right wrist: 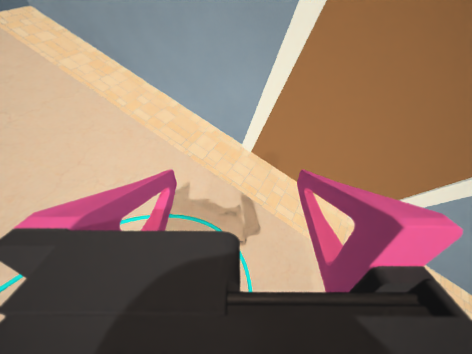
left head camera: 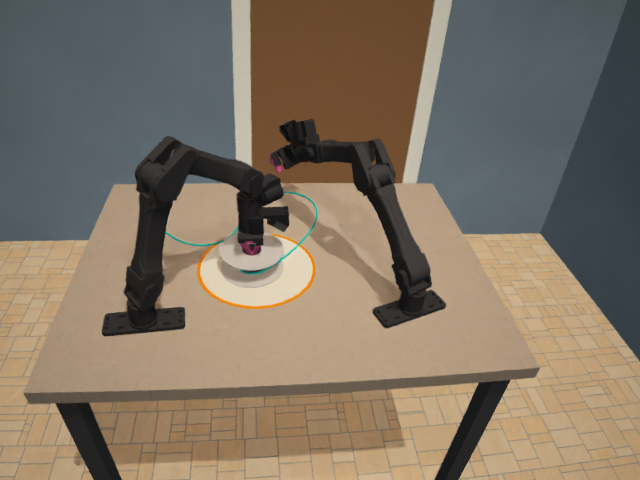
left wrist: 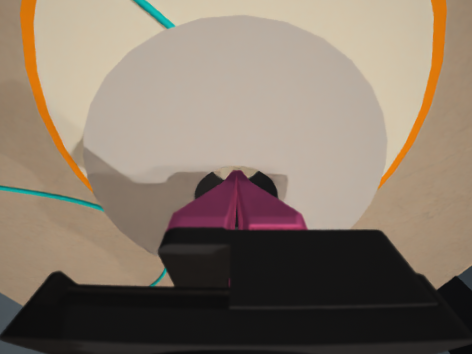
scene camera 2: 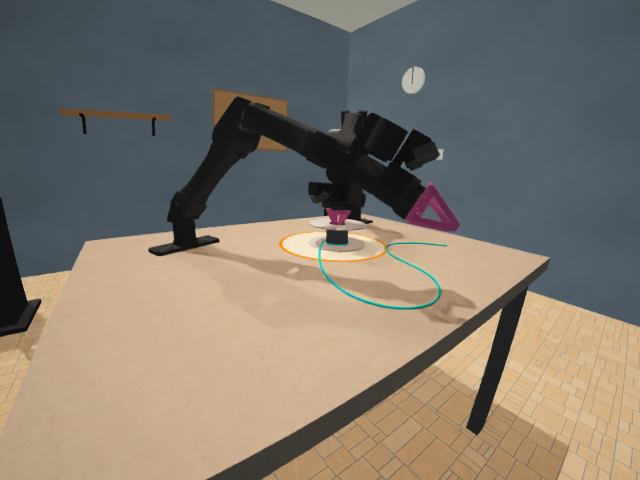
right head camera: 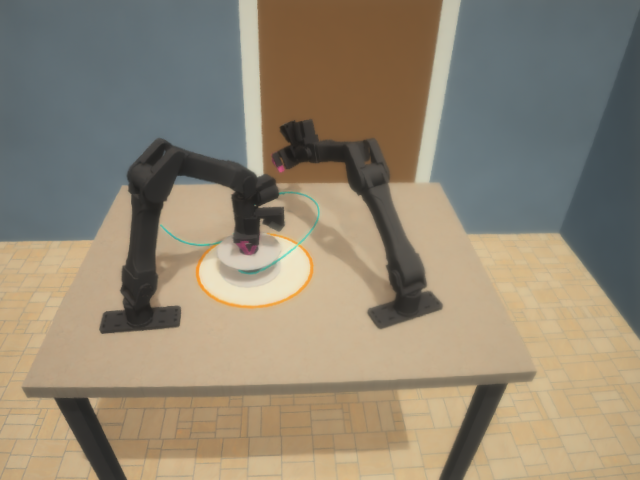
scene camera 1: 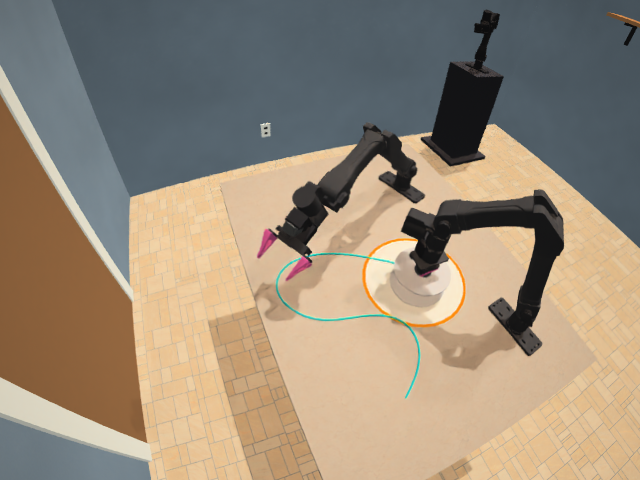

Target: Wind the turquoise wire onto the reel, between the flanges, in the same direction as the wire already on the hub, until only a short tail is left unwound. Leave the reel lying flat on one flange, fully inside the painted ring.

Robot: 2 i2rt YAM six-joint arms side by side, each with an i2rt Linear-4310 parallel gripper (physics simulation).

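Where they show: left gripper, between the fingertips: (left head camera: 252,257) (left wrist: 236,177) (scene camera 2: 336,231) (right head camera: 250,256) (scene camera 1: 420,274); right gripper, between the fingertips: (right wrist: 236,176) (left head camera: 282,155) (scene camera 2: 453,228) (right head camera: 284,155) (scene camera 1: 271,269); left arm's base, origin of its link: (left head camera: 144,322) (right head camera: 141,320) (scene camera 1: 514,326); right arm's base, origin of its link: (left head camera: 409,309) (scene camera 2: 185,246) (right head camera: 405,310) (scene camera 1: 401,187).
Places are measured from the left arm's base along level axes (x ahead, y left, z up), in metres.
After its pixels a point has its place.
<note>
The pale reel (left head camera: 230,256) @[x 0.155, y -0.228, z 0.067 m] (right head camera: 228,255) @[x 0.163, y -0.231, z 0.063 m] (scene camera 1: 408,293) @[x 0.235, y -0.269, z 0.002 m] (left wrist: 235,100) @[x 0.176, y -0.350, z 0.065 m] lies flat on one flange inside the orange painted ring (left head camera: 312,279) @[x 0.105, y -0.451, z 0.000 m] (scene camera 1: 363,273) @[x 0.317, y -0.398, z 0.000 m] (scene camera 2: 281,248) @[x 0.131, y -0.463, z 0.000 m]. The turquoise wire (left head camera: 316,211) @[x 0.440, y -0.533, z 0.006 m] (scene camera 1: 330,320) @[x 0.488, y -0.300, z 0.003 m] (scene camera 2: 372,303) @[x 0.510, y -0.532, z 0.003 m] runs out between the flanges and curves in an S over the table to a loose end. My left gripper (left wrist: 236,177) @[x 0.182, y -0.291, z 0.037 m] (scene camera 2: 338,222) @[x 0.182, y -0.291, z 0.037 m] is shut and empty, pointing down at the hole in the middle of the upper flange. My right gripper (right wrist: 236,176) @[x 0.595, y -0.435, z 0.144 m] (scene camera 1: 272,268) @[x 0.595, y -0.435, z 0.144 m] is open and empty, above the table near the wire's outer bend. Most of the hub is hidden by the flanges.
Both arms stand on black base plates (left head camera: 173,317) @[x -0.001, y -0.072, z 0.010 m] (left head camera: 436,300) @[x -0.040, y -0.768, z 0.010 m] on the brown table (left head camera: 289,351) @[x -0.143, y -0.345, z 0.000 m]. In scene camera 2 the right arm passes in front of the left arm. A black pedestal (scene camera 1: 465,113) stands beyond the table. A brown door (left head camera: 341,77) is behind it.
</note>
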